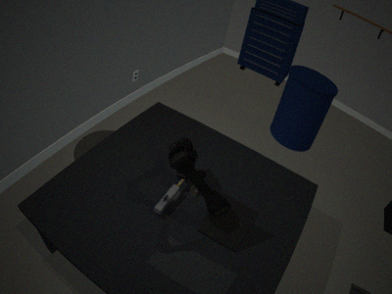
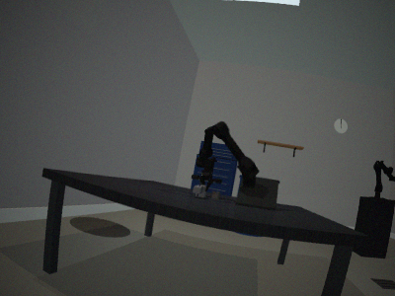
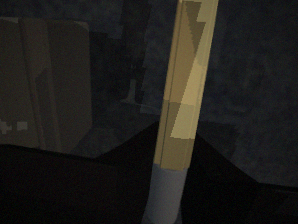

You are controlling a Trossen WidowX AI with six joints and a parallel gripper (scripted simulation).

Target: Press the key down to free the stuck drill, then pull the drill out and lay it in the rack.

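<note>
Right now the drill is 4 cm to the left of my gripper tip and 3 cm above it.
</note>
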